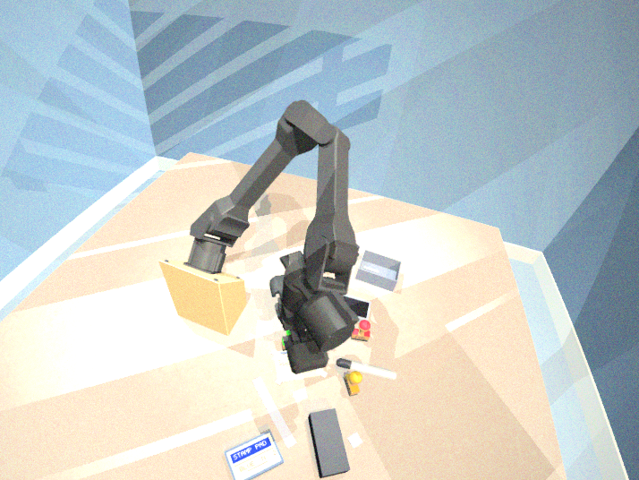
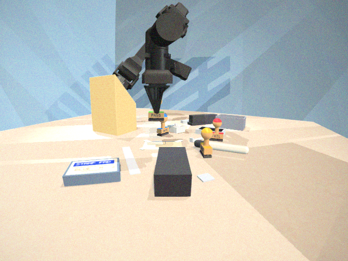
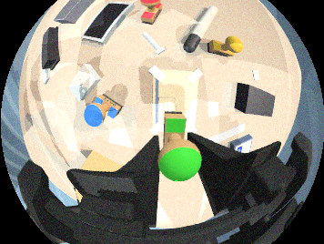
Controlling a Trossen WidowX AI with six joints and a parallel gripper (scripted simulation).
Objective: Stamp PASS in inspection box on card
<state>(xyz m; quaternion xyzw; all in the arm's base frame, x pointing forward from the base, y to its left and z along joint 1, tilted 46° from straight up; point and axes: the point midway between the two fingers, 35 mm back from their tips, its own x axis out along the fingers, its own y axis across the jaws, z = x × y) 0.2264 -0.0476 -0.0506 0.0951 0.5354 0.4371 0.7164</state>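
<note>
The white card lies 2 cm ahead of my gripper tip and 9 cm below it. Also, from my gripper tip: yellow-knobbed stamp (14 cm ahead, 2 cm to the right, 6 cm below); green knob stamp (right at my gripper tip); blue-knobbed stamp (3 cm behind, 9 cm to the left, 6 cm below).
</note>
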